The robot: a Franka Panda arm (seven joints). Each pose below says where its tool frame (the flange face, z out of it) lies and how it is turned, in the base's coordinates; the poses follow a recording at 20 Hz.
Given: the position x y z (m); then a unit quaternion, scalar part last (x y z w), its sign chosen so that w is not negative.
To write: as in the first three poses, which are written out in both.
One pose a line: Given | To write
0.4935, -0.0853, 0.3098, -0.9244, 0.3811, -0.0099, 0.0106 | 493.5, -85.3, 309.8, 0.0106, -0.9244, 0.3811, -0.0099
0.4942, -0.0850, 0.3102, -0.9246, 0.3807, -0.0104, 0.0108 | 494.2, -85.0, 310.2, 0.0108, -0.9246, 0.3807, -0.0104
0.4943, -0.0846, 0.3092, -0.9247, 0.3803, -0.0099, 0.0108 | 494.3, -84.6, 309.2, 0.0108, -0.9247, 0.3803, -0.0099
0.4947, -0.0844, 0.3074, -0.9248, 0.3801, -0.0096, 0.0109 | 494.7, -84.4, 307.4, 0.0109, -0.9248, 0.3801, -0.0096
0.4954, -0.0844, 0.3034, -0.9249, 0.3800, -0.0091, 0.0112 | 495.4, -84.4, 303.4, 0.0112, -0.9249, 0.3800, -0.0091
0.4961, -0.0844, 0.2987, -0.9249, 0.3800, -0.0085, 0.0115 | 496.1, -84.4, 298.7, 0.0115, -0.9249, 0.3800, -0.0085
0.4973, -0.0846, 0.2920, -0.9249, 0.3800, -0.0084, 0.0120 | 497.3, -84.6, 292.0, 0.0120, -0.9249, 0.3800, -0.0084
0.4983, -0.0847, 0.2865, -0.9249, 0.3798, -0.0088, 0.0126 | 498.3, -84.7, 286.5, 0.0126, -0.9249, 0.3798, -0.0088
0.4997, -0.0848, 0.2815, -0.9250, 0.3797, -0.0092, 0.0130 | 499.7, -84.8, 281.5, 0.0130, -0.9250, 0.3797, -0.0092
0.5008, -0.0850, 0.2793, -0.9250, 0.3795, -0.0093, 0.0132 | 500.8, -85.0, 279.3, 0.0132, -0.9250, 0.3795, -0.0093
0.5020, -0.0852, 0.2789, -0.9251, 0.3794, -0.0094, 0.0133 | 502.0, -85.2, 278.9, 0.0133, -0.9251, 0.3794, -0.0094
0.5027, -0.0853, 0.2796, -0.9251, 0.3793, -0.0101, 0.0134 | 502.7, -85.3, 279.6, 0.0134, -0.9251, 0.3793, -0.0101
